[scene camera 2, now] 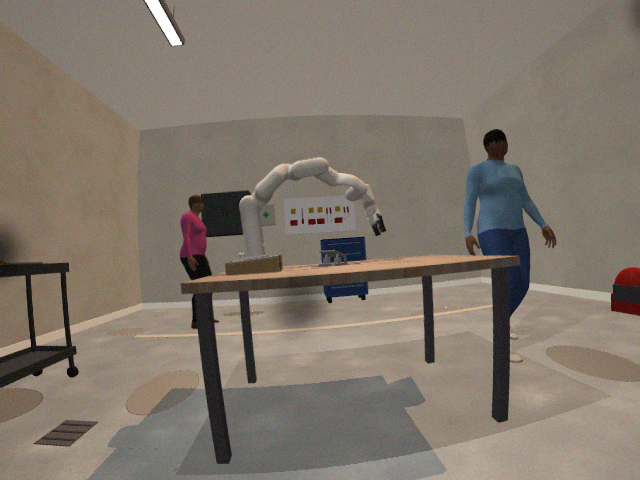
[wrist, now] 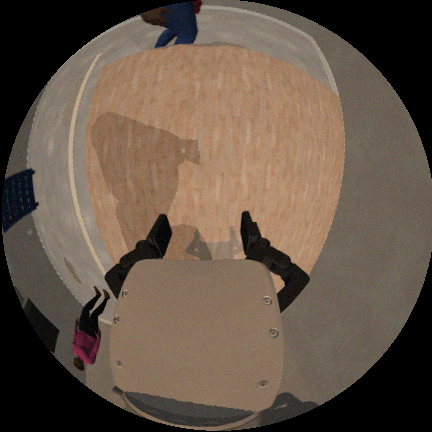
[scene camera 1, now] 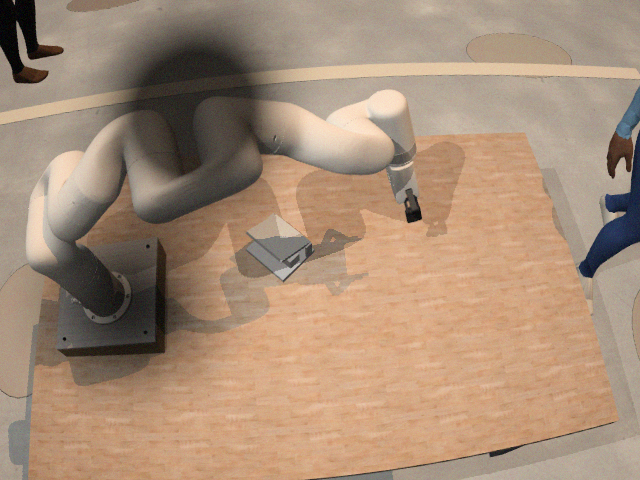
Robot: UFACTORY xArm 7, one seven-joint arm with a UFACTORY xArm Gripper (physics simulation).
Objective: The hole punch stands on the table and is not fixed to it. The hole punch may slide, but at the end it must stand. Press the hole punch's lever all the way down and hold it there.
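Places are measured from the arm's base along level axes (x left, y ahead, z down), in metres.
Pixels of known places: gripper, fingertip midpoint: (scene camera 2: pixel 380 233) (wrist: pixel 203 221) (scene camera 1: pixel 408 204); arm's base at its link origin: (scene camera 2: pixel 256 258) (scene camera 1: pixel 108 298).
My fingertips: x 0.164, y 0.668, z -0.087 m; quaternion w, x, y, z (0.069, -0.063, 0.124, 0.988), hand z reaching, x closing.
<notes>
Ahead of a thing's pixels: the offset from my fingertips to its middle. "spot": to the spot under its first point. Level surfaces: height alone.
The grey hole punch {dx -0.018, dy -0.282, dz +0.114 m} (scene camera 1: pixel 294 243) (scene camera 2: pixel 333 259) stands upright on the wooden table {dz +0.156 m} (scene camera 1: pixel 413 361) (scene camera 2: pixel 413 263) (wrist: pixel 225 100), between the arm's base and the gripper. Its lever {dx -0.019, dy -0.282, dz +0.091 m} (scene camera 1: pixel 276 230) is a flat plate, raised at a slant above the base plate {spot: dx -0.047, dy -0.313, dz +0.144 m} (scene camera 1: pixel 266 260). The hole punch does not show in the wrist view. My gripper (scene camera 1: pixel 412 212) (scene camera 2: pixel 379 231) (wrist: pixel 203 221) is open and empty. It hangs well above the table, to the right of the hole punch in both scene views and apart from it. Shadows of the arm fall across the hole punch.
The arm's base block (scene camera 1: pixel 144 294) (scene camera 2: pixel 253 265) stands at the table's left. A person in blue (scene camera 2: pixel 498 201) (wrist: pixel 181 25) is near the table's right end; a person in pink (scene camera 2: pixel 193 232) (wrist: pixel 86 345) stands behind. A blue cabinet (scene camera 2: pixel 343 245) is beyond the table.
</notes>
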